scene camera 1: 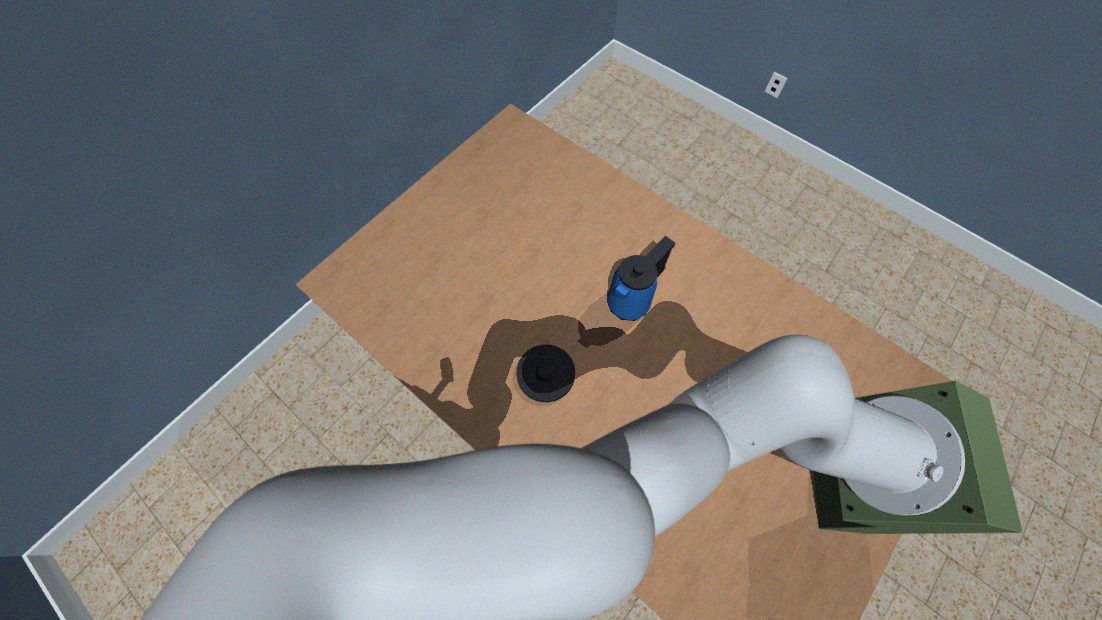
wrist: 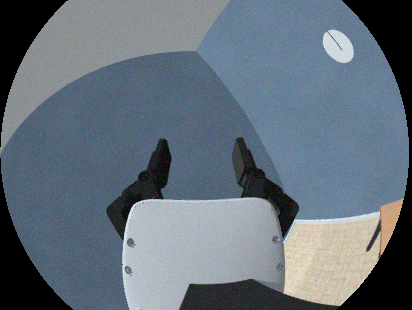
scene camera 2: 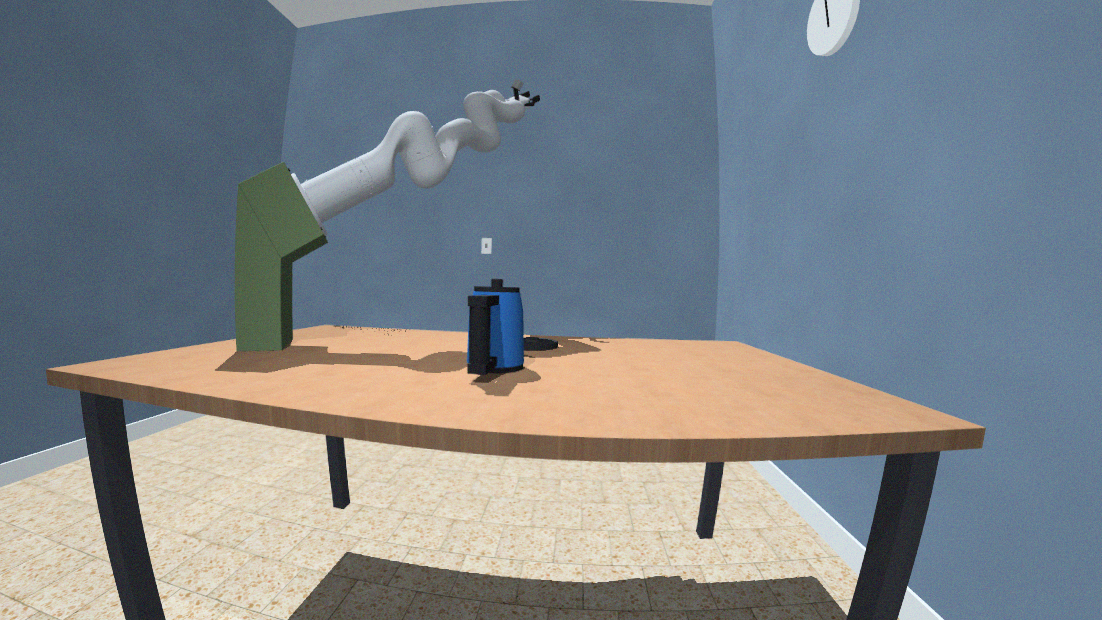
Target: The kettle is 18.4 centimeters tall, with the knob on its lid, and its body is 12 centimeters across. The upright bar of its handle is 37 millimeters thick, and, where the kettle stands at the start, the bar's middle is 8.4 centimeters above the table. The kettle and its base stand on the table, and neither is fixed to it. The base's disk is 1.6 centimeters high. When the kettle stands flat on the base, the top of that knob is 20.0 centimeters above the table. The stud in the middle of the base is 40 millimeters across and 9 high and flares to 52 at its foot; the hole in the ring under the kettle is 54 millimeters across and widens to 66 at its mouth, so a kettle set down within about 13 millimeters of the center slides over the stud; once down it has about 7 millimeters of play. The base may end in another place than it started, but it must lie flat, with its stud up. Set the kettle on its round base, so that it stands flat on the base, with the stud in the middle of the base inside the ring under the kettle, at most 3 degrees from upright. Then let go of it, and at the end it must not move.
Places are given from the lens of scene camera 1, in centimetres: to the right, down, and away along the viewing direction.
blue kettle (scene camera 1: 636,283): 20, -6, 116
black round base (scene camera 1: 545,373): -1, 16, 121
